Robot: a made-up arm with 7 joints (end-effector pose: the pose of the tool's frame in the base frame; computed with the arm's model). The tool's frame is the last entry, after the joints.
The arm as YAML. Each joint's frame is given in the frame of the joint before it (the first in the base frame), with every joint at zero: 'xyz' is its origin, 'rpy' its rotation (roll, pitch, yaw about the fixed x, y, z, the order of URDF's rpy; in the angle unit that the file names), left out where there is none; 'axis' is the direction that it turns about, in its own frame. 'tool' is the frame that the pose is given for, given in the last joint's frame.
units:
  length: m
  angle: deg
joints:
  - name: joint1
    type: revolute
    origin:
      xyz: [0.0, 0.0, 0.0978]
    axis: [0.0, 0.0, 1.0]
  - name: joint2
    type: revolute
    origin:
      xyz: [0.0, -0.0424, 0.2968]
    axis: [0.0, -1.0, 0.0]
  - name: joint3
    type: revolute
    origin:
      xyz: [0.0, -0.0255, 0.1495]
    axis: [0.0, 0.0, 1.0]
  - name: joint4
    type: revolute
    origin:
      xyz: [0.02, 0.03, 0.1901]
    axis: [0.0, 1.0, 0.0]
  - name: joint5
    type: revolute
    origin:
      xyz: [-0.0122, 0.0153, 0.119]
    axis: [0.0, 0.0, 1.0]
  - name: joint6
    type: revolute
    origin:
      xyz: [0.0, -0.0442, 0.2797]
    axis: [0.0, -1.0, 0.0]
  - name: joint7
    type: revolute
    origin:
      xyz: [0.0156, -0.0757, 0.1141]
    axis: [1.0, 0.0, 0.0]
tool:
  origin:
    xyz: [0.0, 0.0, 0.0]
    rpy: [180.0, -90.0, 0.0]
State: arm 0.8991 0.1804 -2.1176 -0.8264 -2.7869 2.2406 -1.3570
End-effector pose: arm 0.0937 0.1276 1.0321 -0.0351 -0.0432 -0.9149 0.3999
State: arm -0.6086 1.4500 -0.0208 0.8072 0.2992 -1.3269 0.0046
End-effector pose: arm -0.4538 0.1798 0.8631 0.8944 -0.1357 0.4002 0.1465
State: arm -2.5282 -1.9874 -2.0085 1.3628 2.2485 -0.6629 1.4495
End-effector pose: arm -0.6625 0.2605 0.2676 0.8124 0.5504 0.0136 0.1922
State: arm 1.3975 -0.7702 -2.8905 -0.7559 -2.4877 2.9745 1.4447
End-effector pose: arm 0.2596 0.4997 0.5843 -0.0739 0.3959 -0.0130 0.9152
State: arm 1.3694 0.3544 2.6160 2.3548 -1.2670 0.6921 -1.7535
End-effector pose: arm -0.1988 -0.4165 0.3265 -0.8430 -0.2377 0.3112 0.3686
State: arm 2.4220 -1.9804 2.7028 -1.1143 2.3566 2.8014 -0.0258
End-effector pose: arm -0.1952 0.4847 0.0402 0.2040 -0.8597 -0.0654 0.4638
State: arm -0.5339 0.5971 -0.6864 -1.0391 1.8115 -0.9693 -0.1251
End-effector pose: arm -0.2706 0.4786 0.8405 0.6011 0.3493 0.3625 0.6207
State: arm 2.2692 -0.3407 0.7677 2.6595 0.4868 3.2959 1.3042
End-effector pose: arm -0.0620 0.1264 0.4174 -0.5700 -0.2413 0.3475 0.7044
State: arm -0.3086 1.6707 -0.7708 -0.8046 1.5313 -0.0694 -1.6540
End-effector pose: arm -0.6667 0.3893 0.1669 -0.3282 0.1350 0.1535 0.9222
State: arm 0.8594 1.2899 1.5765 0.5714 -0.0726 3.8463 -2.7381
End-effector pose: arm -0.4580 -0.3014 0.6274 -0.2884 0.6777 -0.5685 0.3666
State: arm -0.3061 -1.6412 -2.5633 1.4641 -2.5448 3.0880 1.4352
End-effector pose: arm 0.3122 -0.4780 0.5273 0.7204 -0.2151 -0.5555 0.3550
